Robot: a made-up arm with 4 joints. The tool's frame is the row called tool.
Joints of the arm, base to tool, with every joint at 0 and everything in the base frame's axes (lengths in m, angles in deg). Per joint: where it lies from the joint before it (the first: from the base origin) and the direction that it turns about. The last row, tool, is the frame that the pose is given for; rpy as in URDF.
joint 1: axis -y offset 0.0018 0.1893 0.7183
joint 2: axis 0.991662 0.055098 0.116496 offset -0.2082 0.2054 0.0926
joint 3: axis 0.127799 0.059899 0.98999 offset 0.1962 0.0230 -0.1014
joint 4: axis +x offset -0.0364 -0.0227 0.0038
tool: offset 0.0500 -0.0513 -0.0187 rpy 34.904 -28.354 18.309
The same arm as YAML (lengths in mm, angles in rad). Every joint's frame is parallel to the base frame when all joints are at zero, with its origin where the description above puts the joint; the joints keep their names.
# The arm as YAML. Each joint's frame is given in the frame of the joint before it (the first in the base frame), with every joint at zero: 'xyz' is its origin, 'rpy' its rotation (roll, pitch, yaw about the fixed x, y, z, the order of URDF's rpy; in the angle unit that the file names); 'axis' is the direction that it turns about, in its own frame. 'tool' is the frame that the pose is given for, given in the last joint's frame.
units:
  length: mm
  angle: rad
joints:
  - name: joint 1
    type: revolute
    origin:
      xyz: [1.8, 189.3, 718.3]
      rpy: [0.0, 0.0, 0.0]
    axis: "-y"
  - name: joint 2
    type: revolute
    origin:
      xyz: [-208.2, 205.4, 92.6]
      rpy: [0.0, 0.0, 0.0]
    axis: [0.991662, 0.055098, 0.116496]
  - name: joint 3
    type: revolute
    origin:
      xyz: [196.2, 23.0, -101.4]
      rpy: [0.0, 0.0, 0.0]
    axis: [0.127799, 0.059899, 0.98999]
  - name: joint 4
    type: revolute
    origin:
      xyz: [-36.4, -22.7, 3.8]
      rpy: [0.0, 0.0, 0.0]
    axis: "+x"
tool:
  origin:
    xyz: [50.0, -51.3, -18.7]
    rpy: [0.6092, -0.4949, 0.3196]

